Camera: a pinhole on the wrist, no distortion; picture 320 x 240 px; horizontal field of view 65.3 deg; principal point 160.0 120.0 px. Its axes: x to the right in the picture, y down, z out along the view. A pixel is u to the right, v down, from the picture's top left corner.
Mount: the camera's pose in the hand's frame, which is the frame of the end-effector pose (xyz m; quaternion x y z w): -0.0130 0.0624 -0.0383 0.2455 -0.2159 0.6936 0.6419
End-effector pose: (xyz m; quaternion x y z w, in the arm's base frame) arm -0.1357 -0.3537 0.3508 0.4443 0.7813 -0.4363 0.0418
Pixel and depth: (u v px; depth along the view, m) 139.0 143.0 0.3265
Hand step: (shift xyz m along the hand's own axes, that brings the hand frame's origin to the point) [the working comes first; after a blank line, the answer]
In the camera's frame: -0.0275 0.0301 0.3265

-0.0208 -0.1623 0.2019
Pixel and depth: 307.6 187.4 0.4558
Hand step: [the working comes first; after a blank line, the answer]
In the camera's frame: 0.2694 0.1230 0.4558

-0.1216 -0.0166 0.4884
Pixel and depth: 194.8 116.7 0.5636
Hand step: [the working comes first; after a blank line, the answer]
In the camera's frame: 0.0785 -0.0074 0.5636

0.0258 -0.2218 0.4532
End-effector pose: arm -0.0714 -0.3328 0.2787 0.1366 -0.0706 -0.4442 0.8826
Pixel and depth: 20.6 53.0 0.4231
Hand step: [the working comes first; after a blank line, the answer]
In the camera's frame: -0.2362 -0.1135 0.4231

0.1400 -0.3736 0.1467
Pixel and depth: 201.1 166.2 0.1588
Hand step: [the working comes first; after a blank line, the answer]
In the camera's frame: 0.0261 0.0294 0.1588

-0.0337 -0.0171 0.1032
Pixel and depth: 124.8 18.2 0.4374
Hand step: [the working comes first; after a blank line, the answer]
In the camera's frame: -0.0617 -0.1783 0.4374

0.1958 -0.2401 0.2647
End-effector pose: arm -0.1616 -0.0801 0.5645 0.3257 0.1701 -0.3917 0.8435
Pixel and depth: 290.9 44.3 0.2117
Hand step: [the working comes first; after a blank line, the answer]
In the camera's frame: 0.1110 -0.0642 0.2117

0.0582 0.0246 0.1957
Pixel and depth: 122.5 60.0 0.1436
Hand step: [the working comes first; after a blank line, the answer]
In the camera's frame: -0.0216 -0.0345 0.1436

0.0317 -0.0399 0.0607
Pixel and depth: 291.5 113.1 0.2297
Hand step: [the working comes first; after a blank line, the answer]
In the camera's frame: 0.1210 -0.0063 0.2297

0.0012 0.0166 0.2169
